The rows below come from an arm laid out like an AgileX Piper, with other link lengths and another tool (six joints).
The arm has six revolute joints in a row. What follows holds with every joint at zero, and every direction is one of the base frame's. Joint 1 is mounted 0.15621 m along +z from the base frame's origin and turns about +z. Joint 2 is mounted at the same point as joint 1 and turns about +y. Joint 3 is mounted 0.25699 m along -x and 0.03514 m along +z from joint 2 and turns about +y. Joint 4 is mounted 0.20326 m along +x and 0.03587 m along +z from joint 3 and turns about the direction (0.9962, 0, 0.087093). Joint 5 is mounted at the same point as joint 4 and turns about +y. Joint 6 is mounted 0.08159 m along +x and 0.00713 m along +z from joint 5 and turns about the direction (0.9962, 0, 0.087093). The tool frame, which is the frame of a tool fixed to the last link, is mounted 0.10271 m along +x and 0.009 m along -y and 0.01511 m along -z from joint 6; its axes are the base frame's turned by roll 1.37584, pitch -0.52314 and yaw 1.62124 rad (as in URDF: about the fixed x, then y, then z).
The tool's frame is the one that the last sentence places.
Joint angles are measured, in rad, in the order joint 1, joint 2, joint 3, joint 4, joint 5, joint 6. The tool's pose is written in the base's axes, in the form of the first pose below.
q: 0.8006, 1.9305, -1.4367, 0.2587, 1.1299, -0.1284
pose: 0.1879, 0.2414, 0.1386, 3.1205, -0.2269, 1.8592
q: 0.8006, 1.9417, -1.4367, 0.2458, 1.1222, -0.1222
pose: 0.1901, 0.2405, 0.1347, 3.1189, -0.2136, 1.8570
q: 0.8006, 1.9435, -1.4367, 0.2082, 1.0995, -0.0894
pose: 0.1968, 0.2388, 0.1329, 3.0891, -0.1903, 1.8415
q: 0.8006, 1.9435, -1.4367, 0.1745, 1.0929, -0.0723
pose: 0.2013, 0.2355, 0.1322, 3.0704, -0.1660, 1.8405
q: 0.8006, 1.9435, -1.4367, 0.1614, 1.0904, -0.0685
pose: 0.2031, 0.2342, 0.1320, 3.0627, -0.1567, 1.8430
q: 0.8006, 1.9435, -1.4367, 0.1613, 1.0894, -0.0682
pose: 0.2032, 0.2343, 0.1320, 3.0618, -0.1571, 1.8427
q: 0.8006, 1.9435, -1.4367, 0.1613, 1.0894, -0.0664
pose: 0.2032, 0.2343, 0.1320, 3.0621, -0.1571, 1.8409
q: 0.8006, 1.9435, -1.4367, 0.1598, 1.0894, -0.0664
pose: 0.2033, 0.2341, 0.1319, 3.0614, -0.1559, 1.8416
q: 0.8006, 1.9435, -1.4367, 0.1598, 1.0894, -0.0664
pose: 0.2033, 0.2341, 0.1319, 3.0614, -0.1559, 1.8416
